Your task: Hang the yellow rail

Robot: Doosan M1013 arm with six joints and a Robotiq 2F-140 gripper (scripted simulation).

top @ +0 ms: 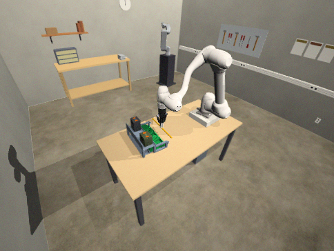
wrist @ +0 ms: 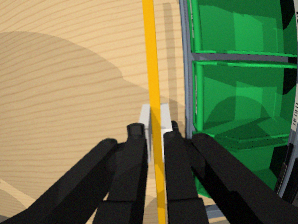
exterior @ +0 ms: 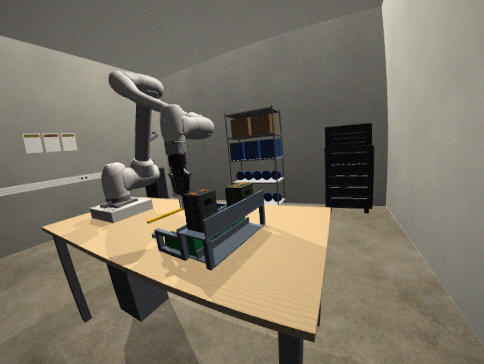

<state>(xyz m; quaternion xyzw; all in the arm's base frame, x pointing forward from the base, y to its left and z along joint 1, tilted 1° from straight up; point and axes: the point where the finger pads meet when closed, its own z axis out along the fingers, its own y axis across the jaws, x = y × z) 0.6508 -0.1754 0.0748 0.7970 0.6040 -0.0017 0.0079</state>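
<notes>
My hand is 13 cm above the grey rack front bar, 4 cm short of it and 1 cm to the left of it. From my hand the other things lie so: yellow rail (3 cm below); then rack back panel (30 cm ahead, 9 cm to the right, 1 cm below).
</notes>
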